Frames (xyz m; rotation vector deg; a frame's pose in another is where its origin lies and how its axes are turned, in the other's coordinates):
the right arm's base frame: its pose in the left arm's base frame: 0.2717 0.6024 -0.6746 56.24 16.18 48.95
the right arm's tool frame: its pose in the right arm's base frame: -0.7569 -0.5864 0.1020 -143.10 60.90 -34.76
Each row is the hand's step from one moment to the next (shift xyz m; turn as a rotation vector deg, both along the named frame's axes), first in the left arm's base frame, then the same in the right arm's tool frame.
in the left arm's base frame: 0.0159 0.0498 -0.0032 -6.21 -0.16 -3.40
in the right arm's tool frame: 0.0215 -0.0183 0.0441 -4.45 5.09 2.10
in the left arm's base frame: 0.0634 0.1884 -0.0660 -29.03 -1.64 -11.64
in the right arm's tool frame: 0.1045 -0.0223 0.1801 -22.50 20.30 7.90
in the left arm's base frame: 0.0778 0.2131 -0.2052 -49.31 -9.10 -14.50
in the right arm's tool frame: 0.1729 0.0890 0.2361 -40.92 31.82 6.12
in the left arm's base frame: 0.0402 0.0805 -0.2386 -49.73 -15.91 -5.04
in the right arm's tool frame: 0.1359 0.1735 0.1284 -45.64 25.73 -2.64
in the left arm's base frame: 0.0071 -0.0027 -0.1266 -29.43 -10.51 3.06
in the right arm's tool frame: 0.0539 0.1112 0.0286 -29.41 10.20 -4.15
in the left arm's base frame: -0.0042 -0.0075 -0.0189 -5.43 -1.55 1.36
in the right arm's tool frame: 0.0024 0.0206 -0.0012 -5.68 1.05 -0.60
